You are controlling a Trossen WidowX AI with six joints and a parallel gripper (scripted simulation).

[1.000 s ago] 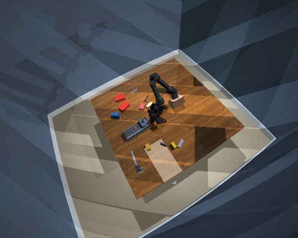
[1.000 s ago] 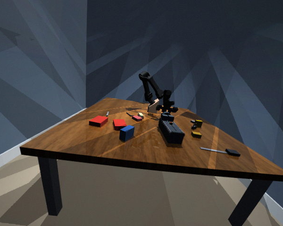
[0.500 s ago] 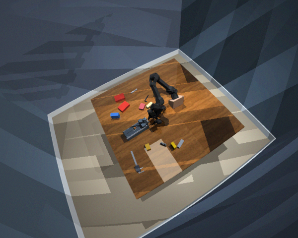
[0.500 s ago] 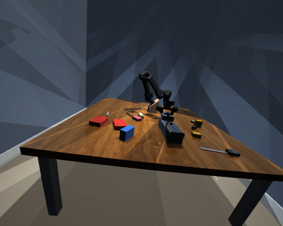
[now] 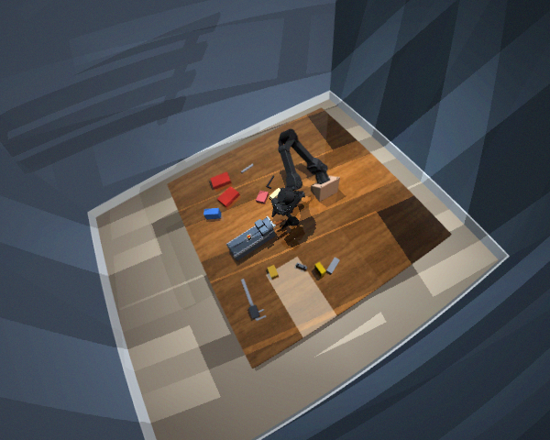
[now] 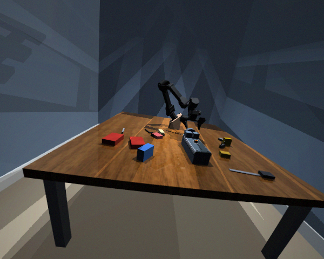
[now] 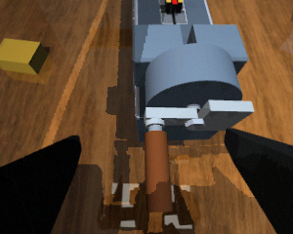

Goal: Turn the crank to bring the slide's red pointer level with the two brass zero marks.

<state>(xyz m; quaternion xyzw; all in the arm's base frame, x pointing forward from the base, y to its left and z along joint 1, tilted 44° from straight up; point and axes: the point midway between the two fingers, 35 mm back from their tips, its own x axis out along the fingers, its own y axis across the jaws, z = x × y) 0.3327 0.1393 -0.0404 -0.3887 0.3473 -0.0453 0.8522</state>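
The brown crank handle is 20 mm below my gripper tip, 20 mm behind it and 10 mm to the right of it. Also, from my gripper tip: pink block: 260 mm to the right, 100 mm below; then ochre block: 210 mm to the left, 130 mm ahead, 100 mm below; then red pointer: 170 mm ahead, 30 mm below.
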